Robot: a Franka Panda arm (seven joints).
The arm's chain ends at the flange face. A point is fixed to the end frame.
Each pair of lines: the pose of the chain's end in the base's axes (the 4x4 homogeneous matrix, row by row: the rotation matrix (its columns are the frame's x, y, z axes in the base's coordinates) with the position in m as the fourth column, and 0 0 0 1 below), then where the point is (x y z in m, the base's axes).
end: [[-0.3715 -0.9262 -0.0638 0.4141], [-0.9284 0.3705 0.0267 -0.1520], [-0.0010 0.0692 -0.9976 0.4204], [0 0 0 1]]
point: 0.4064 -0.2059 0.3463
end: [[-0.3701 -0.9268 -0.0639 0.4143], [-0.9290 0.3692 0.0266 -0.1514], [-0.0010 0.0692 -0.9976 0.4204], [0 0 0 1]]
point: 0.4067 -0.2053 0.3463
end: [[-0.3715 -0.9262 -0.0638 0.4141], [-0.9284 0.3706 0.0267 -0.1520], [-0.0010 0.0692 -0.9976 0.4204], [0 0 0 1]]
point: 0.4064 -0.2059 0.3463
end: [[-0.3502 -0.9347 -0.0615 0.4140], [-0.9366 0.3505 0.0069 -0.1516], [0.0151 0.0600 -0.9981 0.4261], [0 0 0 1]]
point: 0.4078 -0.2070 0.3530
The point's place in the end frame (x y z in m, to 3 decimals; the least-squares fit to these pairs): 0.053 -0.018 0.073
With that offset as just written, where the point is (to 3 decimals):
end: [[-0.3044 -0.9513 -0.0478 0.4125], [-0.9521 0.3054 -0.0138 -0.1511], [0.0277 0.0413 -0.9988 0.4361], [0 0 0 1]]
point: 0.410 -0.208 0.364
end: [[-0.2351 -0.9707 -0.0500 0.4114], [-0.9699 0.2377 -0.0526 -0.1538], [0.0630 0.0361 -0.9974 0.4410], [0 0 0 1]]
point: 0.413 -0.213 0.371
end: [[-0.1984 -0.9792 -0.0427 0.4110], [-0.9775 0.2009 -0.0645 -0.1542], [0.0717 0.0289 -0.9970 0.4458], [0 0 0 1]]
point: 0.415 -0.214 0.376
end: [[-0.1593 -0.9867 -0.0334 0.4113], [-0.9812 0.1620 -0.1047 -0.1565], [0.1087 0.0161 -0.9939 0.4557], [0 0 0 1]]
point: 0.418 -0.219 0.389
